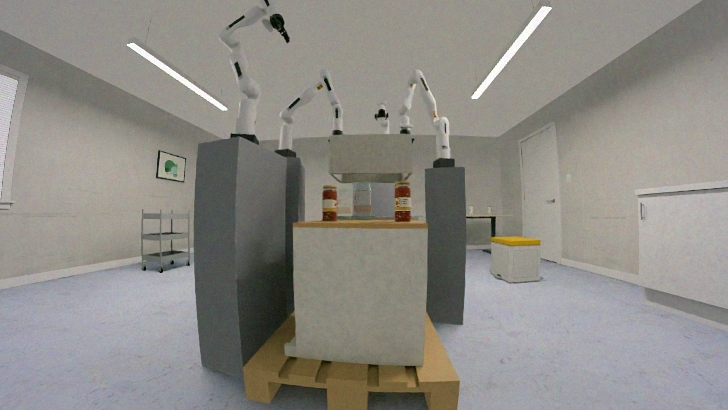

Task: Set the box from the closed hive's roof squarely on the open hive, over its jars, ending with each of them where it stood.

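Observation:
The pale grey box [370, 157] hangs roughly level above the open hive [359, 295], its open underside above the jars. Two red jars [329, 203] [402, 201] stand upright on the hive's wooden top edge; a clear container [362, 199] shows between them, farther back. The middle-left arm's gripper [336, 133] and the right arm's gripper [405, 132] reach down to the box's top; their fingers are hidden. The front-left arm's gripper [286, 37] is high up, away from the box, its fingers seen edge-on. The far arm's gripper [381, 115] shows small behind the box. The closed hive cannot be made out.
The hive stands on a wooden pallet [348, 383]. Grey pedestals [216, 254] [444, 244] rise on both sides. A shelf cart [160, 236] stands at left. A yellow-lidded bin [515, 262], a table [482, 215] and a white counter [685, 244] are at right.

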